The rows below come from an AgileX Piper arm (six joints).
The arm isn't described. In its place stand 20 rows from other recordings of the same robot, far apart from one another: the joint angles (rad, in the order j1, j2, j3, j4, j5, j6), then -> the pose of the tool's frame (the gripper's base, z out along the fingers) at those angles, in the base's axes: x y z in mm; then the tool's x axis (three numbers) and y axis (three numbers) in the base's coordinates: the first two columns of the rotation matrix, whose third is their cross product.
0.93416, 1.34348, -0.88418, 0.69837, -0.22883, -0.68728 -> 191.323 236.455 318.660 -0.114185 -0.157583 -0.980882 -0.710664 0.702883 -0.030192
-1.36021, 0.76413, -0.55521, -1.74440, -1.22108, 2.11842 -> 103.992 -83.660 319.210 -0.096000 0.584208 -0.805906 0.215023 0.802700 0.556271
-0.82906, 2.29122, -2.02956, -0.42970, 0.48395, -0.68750 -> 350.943 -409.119 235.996 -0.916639 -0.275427 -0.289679 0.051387 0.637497 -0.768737
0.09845, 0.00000, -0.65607, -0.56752, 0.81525, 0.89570 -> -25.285 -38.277 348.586 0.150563 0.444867 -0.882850 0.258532 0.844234 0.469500
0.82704, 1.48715, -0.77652, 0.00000, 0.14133, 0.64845 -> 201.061 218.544 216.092 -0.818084 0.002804 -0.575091 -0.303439 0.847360 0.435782
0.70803, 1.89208, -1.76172, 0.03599, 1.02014, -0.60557 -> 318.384 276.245 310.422 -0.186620 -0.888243 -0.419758 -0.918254 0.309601 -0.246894
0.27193, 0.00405, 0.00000, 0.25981, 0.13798, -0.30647 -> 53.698 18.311 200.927 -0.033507 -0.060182 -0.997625 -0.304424 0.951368 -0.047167
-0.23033, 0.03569, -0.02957, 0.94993, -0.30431, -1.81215 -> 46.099 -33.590 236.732 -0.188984 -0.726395 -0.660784 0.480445 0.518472 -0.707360
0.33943, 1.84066, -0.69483, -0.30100, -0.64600, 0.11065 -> 311.206 127.110 139.386 -0.330179 -0.254268 -0.909027 -0.528440 0.847767 -0.045191
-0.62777, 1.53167, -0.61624, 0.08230, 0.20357, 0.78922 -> 211.352 -151.511 158.770 -0.004291 0.947233 -0.320518 0.904908 0.140088 0.401891
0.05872, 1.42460, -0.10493, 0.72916, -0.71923, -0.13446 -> 167.984 -30.136 129.036 -0.414610 0.373041 -0.830023 0.532856 0.838912 0.110866
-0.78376, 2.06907, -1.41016, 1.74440, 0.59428, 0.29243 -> 361.106 -289.067 202.031 0.358496 0.675703 0.644132 0.158918 -0.724097 0.671140
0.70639, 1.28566, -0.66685, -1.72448, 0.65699, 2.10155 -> 226.843 121.360 267.509 -0.320998 0.073237 -0.944244 0.009628 0.997206 0.074072
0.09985, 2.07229, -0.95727, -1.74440, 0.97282, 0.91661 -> 361.210 -38.262 111.588 -0.826714 -0.559695 0.057311 -0.272550 0.309288 -0.911075
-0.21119, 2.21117, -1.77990, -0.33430, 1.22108, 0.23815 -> 429.506 -120.768 175.947 -0.945807 0.318948 -0.061004 0.322010 0.896926 -0.303040
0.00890, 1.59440, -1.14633, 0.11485, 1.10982, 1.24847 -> 296.822 11.982 246.402 -0.285000 0.955901 0.070904 0.953180 0.274831 0.126159
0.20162, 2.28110, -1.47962, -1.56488, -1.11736, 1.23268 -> 422.267 169.804 138.530 -0.357285 -0.215641 -0.908761 -0.922247 0.235290 0.306755
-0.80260, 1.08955, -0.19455, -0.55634, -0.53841, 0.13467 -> 139.543 -108.965 196.079 -0.395526 -0.073114 -0.915540 0.402251 0.882349 -0.244241
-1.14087, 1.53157, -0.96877, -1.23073, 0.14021, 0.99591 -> 130.259 -312.842 266.404 -0.420343 0.370565 -0.828247 0.875526 0.405328 -0.262990
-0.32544, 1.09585, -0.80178, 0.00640, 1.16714, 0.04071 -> 164.010 -54.778 272.575 -0.914585 0.354219 -0.195098 0.358484 0.933428 0.014216
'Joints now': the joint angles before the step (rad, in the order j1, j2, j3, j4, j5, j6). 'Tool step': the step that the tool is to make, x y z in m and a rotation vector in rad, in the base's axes. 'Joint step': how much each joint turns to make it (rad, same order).
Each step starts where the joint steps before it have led.
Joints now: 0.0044 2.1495 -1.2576 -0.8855 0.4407 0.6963
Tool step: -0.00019 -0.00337 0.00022 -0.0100 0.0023 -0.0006
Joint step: -0.0069 0.0000 0.0000 -0.0114 0.0037 0.0000
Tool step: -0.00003 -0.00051 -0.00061 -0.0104 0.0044 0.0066
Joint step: 0.0001 0.0020 0.0000 -0.0119 0.0038 0.0000
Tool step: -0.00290 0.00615 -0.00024 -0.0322 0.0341 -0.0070
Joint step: 0.0235 0.0000 0.0000 0.0000 0.0560 0.0000
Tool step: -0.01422 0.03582 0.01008 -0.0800 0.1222 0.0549
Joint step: 0.1083 -0.0355 0.0112 0.0786 0.1654 -0.1078
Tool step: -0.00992 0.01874 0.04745 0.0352 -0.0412 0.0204
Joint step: 0.0472 -0.1305 0.0025 0.1062 0.0594 -0.0877
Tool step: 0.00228 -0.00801 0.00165 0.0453 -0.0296 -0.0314
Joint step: -0.0291 -0.0061 0.0000 0.0298 -0.0377 0.0044
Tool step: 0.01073 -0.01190 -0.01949 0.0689 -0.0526 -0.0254
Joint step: -0.0472 0.0530 0.0000 -0.0070 -0.1230 0.0516
